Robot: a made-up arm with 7 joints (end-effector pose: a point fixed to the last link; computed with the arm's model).
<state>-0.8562 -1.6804 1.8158 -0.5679 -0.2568 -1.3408 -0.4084</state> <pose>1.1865 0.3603 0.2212 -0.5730 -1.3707 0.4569</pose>
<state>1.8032 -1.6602 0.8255 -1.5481 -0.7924 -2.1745 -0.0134</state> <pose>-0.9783 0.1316 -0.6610 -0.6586 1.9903 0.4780</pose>
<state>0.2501 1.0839 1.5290 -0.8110 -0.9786 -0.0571 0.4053</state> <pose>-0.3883 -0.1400 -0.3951 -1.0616 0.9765 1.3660</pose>
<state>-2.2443 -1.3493 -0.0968 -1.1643 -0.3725 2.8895 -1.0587</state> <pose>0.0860 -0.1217 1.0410 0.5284 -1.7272 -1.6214</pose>
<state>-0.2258 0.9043 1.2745 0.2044 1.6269 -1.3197 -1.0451</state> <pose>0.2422 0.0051 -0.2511 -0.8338 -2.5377 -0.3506</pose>
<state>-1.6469 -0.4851 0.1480 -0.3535 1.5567 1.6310 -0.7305</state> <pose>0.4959 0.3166 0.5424 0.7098 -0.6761 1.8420</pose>
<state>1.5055 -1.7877 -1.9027 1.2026 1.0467 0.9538 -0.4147</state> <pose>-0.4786 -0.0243 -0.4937 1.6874 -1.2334 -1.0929</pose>
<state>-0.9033 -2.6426 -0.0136 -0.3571 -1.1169 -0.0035 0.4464</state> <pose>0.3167 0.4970 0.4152 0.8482 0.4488 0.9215</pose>
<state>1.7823 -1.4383 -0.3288 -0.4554 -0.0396 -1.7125 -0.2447</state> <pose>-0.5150 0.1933 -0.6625 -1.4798 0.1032 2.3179</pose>
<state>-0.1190 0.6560 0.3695 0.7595 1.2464 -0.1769 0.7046</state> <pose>0.0835 0.0654 -0.4498 -0.2504 -0.7360 -2.3701</pose>
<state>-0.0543 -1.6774 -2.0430 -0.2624 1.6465 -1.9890 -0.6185</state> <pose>0.2972 0.3781 -0.5112 1.5333 -0.8369 2.2363</pose>
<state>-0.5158 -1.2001 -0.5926 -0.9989 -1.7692 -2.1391 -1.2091</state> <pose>0.9357 0.4746 0.1676 -0.8771 -2.2637 0.4006</pose>
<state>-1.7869 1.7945 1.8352 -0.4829 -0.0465 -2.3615 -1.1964</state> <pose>-0.0684 0.1339 -0.1531 0.2497 1.7460 -0.7583</pose>
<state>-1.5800 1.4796 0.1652 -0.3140 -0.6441 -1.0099 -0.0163</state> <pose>0.5616 -0.0737 -0.3461 -1.6371 0.0797 1.7278</pose>
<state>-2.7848 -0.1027 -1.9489 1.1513 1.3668 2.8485 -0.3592</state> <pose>0.5091 -0.1902 0.5473 -1.4553 0.2654 0.2311</pose>
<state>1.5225 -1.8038 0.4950 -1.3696 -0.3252 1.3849 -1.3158</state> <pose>-0.5950 0.1120 -0.5663 1.9320 -1.8337 1.6052</pose>
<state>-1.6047 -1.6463 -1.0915 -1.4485 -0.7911 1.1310 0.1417</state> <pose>0.5590 0.2259 0.7308 1.4199 -0.0233 -0.8181</pose>
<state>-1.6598 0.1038 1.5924 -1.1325 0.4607 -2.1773 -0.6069</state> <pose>0.8198 0.0610 -0.2172 -0.0825 0.5561 0.4515</pose>
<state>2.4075 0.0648 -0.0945 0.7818 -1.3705 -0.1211 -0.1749</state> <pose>-0.5145 0.2093 0.9129 1.9386 -1.3379 0.1788</pose>
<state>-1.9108 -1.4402 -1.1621 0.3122 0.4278 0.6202 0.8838</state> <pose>0.5488 0.2162 0.7637 2.1981 -1.3920 0.0882</pose>
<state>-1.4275 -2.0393 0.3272 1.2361 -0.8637 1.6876 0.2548</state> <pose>0.4809 0.3360 0.5376 1.6811 -1.4244 -1.5734</pose>
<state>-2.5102 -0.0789 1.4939 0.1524 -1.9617 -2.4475 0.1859</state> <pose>0.2167 -0.2413 1.0845 0.1385 -1.1756 -2.0653</pose>
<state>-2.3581 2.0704 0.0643 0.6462 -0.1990 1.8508 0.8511</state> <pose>0.2193 0.2092 0.2896 1.1779 -0.9706 1.9062</pose>
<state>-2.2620 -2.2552 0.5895 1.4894 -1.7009 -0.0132 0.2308</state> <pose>-0.0385 0.7059 0.8584 0.6533 -1.7522 0.3632</pose>
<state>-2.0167 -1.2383 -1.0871 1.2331 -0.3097 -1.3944 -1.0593</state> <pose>0.5610 0.4296 1.0174 1.2748 -1.4209 1.3949</pose>
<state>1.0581 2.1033 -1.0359 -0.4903 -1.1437 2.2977 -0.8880</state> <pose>-0.3484 0.0304 0.1208 -1.0056 2.0294 2.1761</pose>
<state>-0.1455 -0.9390 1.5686 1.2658 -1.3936 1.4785 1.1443</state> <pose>0.6804 0.2637 -0.5848 -0.6379 2.0296 -0.9973</pose>
